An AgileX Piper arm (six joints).
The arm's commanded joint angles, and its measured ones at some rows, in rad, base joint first. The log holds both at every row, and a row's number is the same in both.
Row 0, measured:
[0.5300, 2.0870, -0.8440, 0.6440, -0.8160, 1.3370]
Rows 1 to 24, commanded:
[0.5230, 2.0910, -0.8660, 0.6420, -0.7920, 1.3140]
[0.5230, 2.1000, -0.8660, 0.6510, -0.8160, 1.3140]
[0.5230, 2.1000, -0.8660, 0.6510, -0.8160, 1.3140]
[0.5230, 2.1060, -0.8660, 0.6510, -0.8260, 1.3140]
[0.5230, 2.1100, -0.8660, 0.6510, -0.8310, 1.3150]
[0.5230, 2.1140, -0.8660, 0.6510, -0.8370, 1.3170]
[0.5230, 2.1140, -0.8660, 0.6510, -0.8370, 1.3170]
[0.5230, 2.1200, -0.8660, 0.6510, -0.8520, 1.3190]
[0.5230, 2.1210, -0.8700, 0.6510, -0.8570, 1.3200]
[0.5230, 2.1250, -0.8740, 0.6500, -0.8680, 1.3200]
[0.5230, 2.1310, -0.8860, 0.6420, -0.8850, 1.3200]
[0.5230, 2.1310, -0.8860, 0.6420, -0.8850, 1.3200]
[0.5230, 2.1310, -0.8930, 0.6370, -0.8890, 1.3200]
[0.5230, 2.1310, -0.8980, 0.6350, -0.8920, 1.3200]
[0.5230, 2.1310, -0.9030, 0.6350, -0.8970, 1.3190]
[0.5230, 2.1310, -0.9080, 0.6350, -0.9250, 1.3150]
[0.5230, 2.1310, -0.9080, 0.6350, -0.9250, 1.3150]
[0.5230, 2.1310, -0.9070, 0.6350, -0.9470, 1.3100]
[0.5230, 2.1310, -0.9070, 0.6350, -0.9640, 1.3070]
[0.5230, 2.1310, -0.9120, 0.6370, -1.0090, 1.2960]
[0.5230, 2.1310, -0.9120, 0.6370, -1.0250, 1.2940]
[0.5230, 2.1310, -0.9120, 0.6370, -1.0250, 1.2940]
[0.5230, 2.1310, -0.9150, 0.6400, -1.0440, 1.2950]
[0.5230, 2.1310, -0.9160, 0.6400, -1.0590, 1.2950]
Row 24, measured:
[0.5330, 2.1420, -0.8760, 0.6610, -0.8760, 1.3150]
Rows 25 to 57, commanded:
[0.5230, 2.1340, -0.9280, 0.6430, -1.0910, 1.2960]
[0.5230, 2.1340, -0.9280, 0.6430, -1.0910, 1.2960]
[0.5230, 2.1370, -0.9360, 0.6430, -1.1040, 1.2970]
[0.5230, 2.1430, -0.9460, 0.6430, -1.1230, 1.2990]
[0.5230, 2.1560, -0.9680, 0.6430, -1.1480, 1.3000]
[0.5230, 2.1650, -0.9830, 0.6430, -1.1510, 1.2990]
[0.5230, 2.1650, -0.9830, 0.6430, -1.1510, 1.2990]
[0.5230, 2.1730, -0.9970, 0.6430, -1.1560, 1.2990]
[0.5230, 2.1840, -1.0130, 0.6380, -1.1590, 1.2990]
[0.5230, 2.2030, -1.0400, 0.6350, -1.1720, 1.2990]
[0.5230, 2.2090, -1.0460, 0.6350, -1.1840, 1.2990]
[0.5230, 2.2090, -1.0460, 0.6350, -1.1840, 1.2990]
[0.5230, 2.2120, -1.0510, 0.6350, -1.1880, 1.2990]
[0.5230, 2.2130, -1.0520, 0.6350, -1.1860, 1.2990]
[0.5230, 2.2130, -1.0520, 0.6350, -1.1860, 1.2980]
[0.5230, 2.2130, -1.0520, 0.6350, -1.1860, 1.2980]
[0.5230, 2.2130, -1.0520, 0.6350, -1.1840, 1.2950]
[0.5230, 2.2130, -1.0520, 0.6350, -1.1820, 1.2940]
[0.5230, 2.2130, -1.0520, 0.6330, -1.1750, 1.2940]
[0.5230, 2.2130, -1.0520, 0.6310, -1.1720, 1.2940]
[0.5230, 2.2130, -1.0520, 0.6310, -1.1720, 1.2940]
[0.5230, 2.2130, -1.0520, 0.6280, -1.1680, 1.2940]
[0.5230, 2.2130, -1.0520, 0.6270, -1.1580, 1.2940]
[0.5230, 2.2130, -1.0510, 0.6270, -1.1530, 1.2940]
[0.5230, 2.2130, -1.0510, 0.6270, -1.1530, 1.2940]
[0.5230, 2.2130, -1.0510, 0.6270, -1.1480, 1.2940]
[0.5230, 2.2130, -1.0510, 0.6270, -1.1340, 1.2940]
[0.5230, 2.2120, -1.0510, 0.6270, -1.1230, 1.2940]
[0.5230, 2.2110, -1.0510, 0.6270, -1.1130, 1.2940]
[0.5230, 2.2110, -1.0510, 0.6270, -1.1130, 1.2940]
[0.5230, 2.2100, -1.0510, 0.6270, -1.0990, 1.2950]
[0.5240, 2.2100, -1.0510, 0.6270, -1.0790, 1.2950]
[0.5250, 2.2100, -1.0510, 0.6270, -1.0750, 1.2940]
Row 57, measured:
[0.5670, 2.2110, -0.9530, 0.7510, -0.9240, 1.2880]
